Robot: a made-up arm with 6 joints. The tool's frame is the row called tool.
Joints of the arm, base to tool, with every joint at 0 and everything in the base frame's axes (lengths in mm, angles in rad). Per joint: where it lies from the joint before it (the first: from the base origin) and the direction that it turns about. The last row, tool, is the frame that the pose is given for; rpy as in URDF.
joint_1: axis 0 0 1 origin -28.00 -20.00 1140.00
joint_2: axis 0 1 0 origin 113.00 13.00 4.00
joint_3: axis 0 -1 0 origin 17.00 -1.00 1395.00
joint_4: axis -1 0 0 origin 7.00 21.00 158.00
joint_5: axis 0 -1 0 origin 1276.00 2.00 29.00
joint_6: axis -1 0 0 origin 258.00 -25.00 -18.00
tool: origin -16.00 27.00 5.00 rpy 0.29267 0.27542 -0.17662
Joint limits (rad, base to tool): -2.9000..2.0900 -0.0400..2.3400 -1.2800..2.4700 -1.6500..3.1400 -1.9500..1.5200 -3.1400..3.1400
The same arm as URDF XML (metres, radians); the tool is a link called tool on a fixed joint. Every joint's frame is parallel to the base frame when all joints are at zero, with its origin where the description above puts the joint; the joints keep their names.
<robot name="arm">
<joint name="joint_1" type="revolute"><parent link="base"/><child link="link1"/><origin xyz="-0.028 -0.02 1.14" rpy="0 0 0"/><axis xyz="0 0 1"/><limit lower="-2.9" upper="2.09"/></joint>
<joint name="joint_2" type="revolute"><parent link="link1"/><child link="link2"/><origin xyz="0.113 0.013 0.004" rpy="0 0 0"/><axis xyz="0 1 0"/><limit lower="-0.04" upper="2.34"/></joint>
<joint name="joint_3" type="revolute"><parent link="link2"/><child link="link3"/><origin xyz="0.017 -0.001 1.395" rpy="0 0 0"/><axis xyz="0 -1 0"/><limit lower="-1.28" upper="2.47"/></joint>
<joint name="joint_4" type="revolute"><parent link="link3"/><child link="link4"/><origin xyz="0.007 0.021 0.158" rpy="0 0 0"/><axis xyz="-1 0 0"/><limit lower="-1.65" upper="3.14"/></joint>
<joint name="joint_5" type="revolute"><parent link="link4"/><child link="link5"/><origin xyz="1.276 0.002 0.029" rpy="0 0 0"/><axis xyz="0 -1 0"/><limit lower="-1.95" upper="1.52"/></joint>
<joint name="joint_6" type="revolute"><parent link="link5"/><child link="link6"/><origin xyz="0.258 -0.025 -0.018" rpy="0 0 0"/><axis xyz="-1 0 0"/><limit lower="-3.14" upper="3.14"/></joint>
<joint name="tool_fixed" type="fixed"><parent link="link6"/><child link="tool"/><origin xyz="-0.016 0.027 0.005" rpy="0.2927 0.2754 -0.1766"/></joint>
<link name="base"/>
<link name="link1"/>
<link name="link2"/>
<link name="link3"/>
<link name="link4"/>
<link name="link5"/>
<link name="link6"/>
<link name="tool"/>
</robot>

